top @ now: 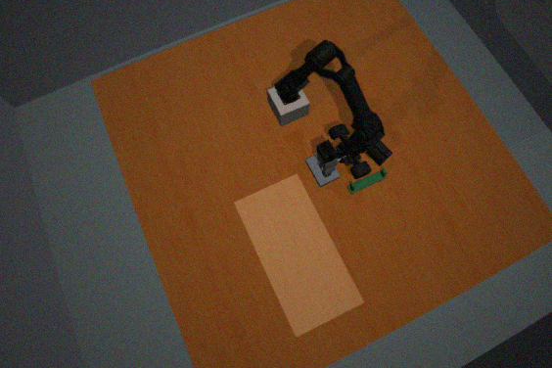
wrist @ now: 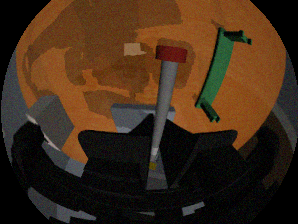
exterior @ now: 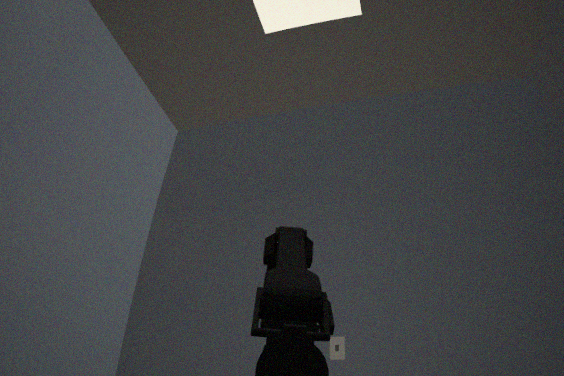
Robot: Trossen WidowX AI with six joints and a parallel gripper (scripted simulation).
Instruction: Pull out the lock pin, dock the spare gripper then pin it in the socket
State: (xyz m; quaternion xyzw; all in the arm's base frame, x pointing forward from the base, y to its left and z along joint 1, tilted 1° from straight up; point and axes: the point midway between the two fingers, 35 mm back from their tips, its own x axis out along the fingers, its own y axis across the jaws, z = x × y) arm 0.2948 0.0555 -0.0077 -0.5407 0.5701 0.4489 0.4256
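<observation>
The grey mount is 50 mm to the right of my gripper tip and 10 mm behind it. The rest, counted from my gripper tip: flat green strip: 100 mm ahead, 60 mm to the left, 20 mm below; spare gripper: 80 mm above, 60 mm to the right, 10 mm behind.
</observation>
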